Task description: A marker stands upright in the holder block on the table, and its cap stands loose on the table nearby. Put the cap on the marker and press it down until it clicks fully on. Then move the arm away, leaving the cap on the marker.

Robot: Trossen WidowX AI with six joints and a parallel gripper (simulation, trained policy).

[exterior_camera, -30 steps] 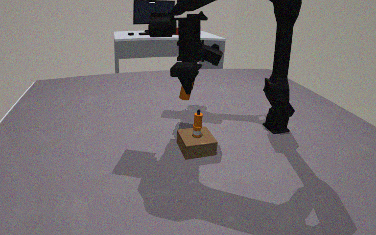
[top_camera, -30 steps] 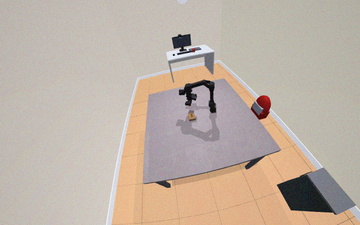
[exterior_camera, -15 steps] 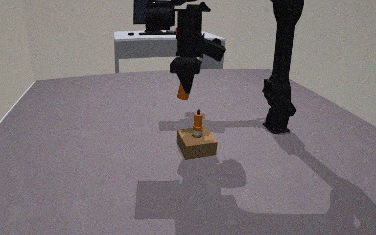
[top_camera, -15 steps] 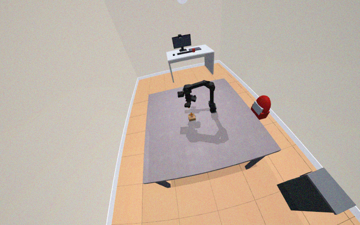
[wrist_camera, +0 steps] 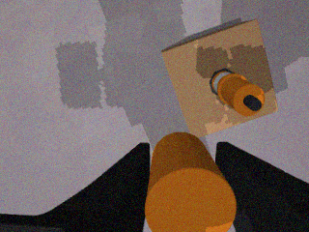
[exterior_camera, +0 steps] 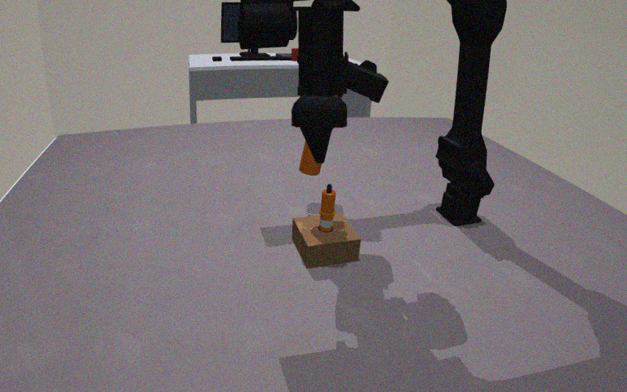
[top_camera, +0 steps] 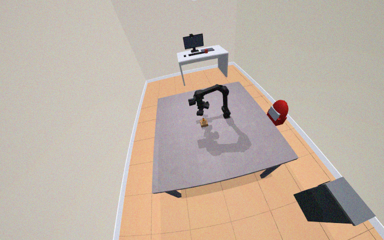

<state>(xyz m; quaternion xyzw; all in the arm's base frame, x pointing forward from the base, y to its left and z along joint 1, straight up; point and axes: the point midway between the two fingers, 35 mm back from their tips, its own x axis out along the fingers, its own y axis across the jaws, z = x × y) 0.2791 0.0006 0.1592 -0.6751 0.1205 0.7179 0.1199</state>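
Now: gripper tip 11 cm above the holder block and 4 cm to the right of it. From my gripper tip the other things lie so: orange cap (1 cm ahead, 1 cm above).
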